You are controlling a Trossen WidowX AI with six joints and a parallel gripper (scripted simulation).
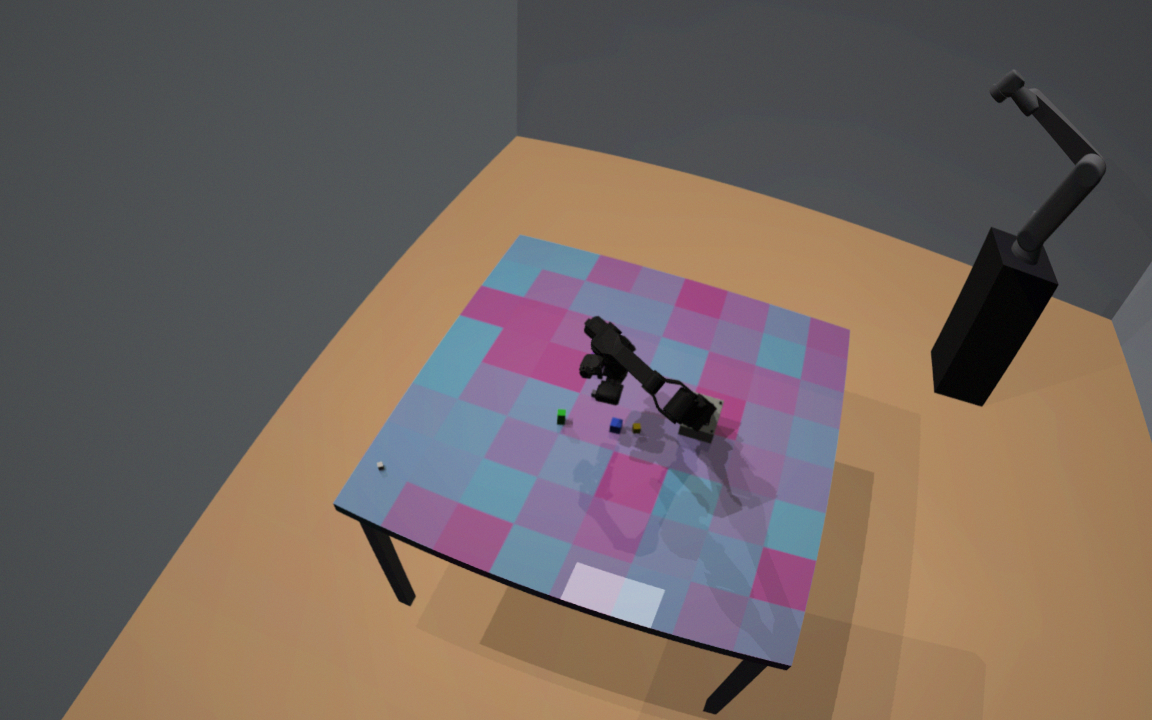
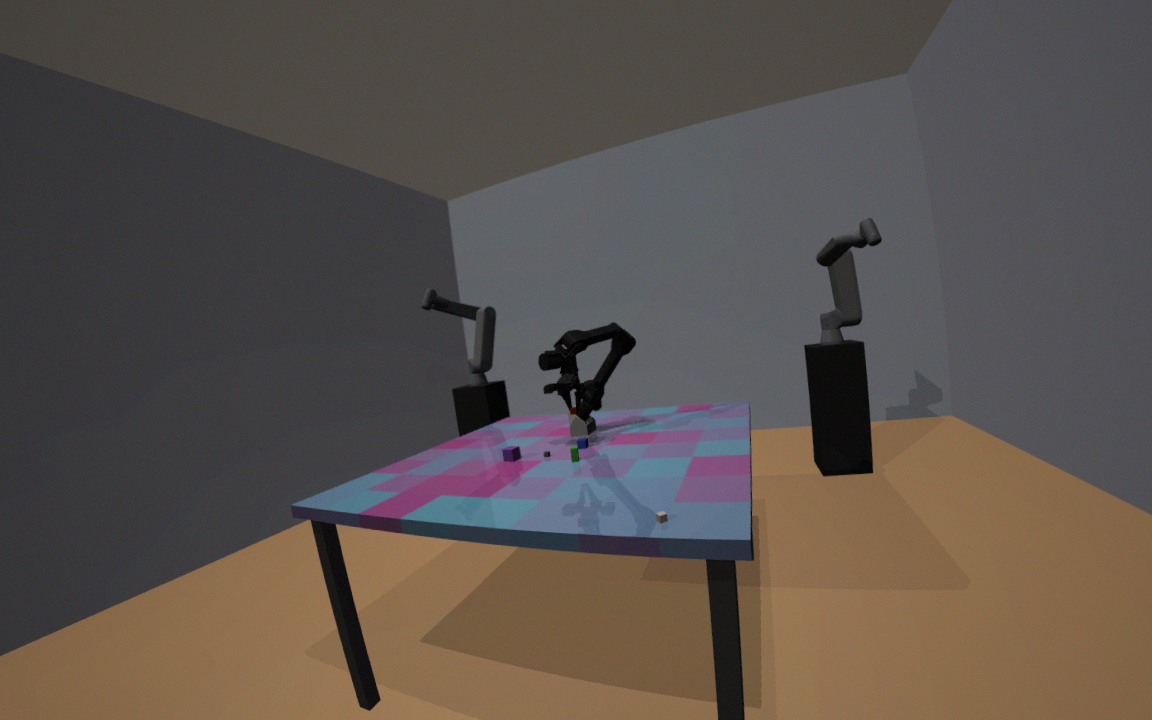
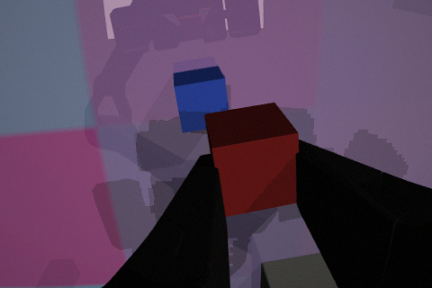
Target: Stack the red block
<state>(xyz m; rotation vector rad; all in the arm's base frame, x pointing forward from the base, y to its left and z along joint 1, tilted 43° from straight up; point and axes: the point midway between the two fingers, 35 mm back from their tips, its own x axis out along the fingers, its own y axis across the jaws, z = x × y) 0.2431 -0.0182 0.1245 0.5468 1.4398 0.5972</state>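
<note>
Now: gripper tip 2 cm past the blue block, 1 cm to the right of it and 12 cm above it. The rest, counted from my gripper tip: small yellow block 8 cm behind, 1 cm to the right, 13 cm below; then tiny dark cube 7 cm ahead, 9 cm to the right, 13 cm below; then red block right at my gripper tip.
</note>
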